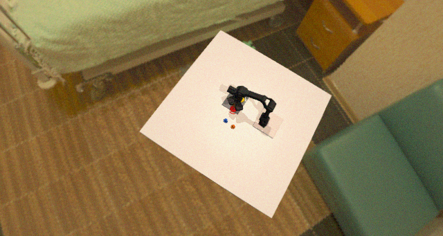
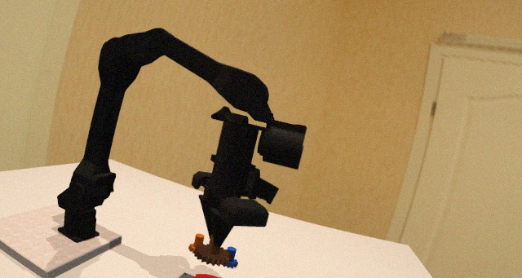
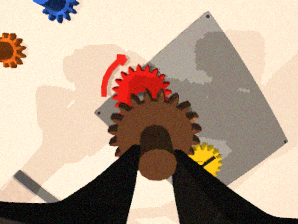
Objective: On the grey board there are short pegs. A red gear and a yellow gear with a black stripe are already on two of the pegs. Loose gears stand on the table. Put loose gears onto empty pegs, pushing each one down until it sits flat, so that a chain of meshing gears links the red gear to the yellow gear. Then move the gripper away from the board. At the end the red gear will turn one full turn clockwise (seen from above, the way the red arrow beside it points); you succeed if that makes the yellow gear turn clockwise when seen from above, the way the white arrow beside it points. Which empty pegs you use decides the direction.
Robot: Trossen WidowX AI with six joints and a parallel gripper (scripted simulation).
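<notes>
The yellow gear is 100 mm to the right of my gripper tip and 90 mm below it. The rest, counted from my gripper tip: brown gear (10 mm below); then red arrow (100 mm below, 50 mm to the left, 20 mm behind); then red gear (100 mm below, 20 mm to the left).
</notes>
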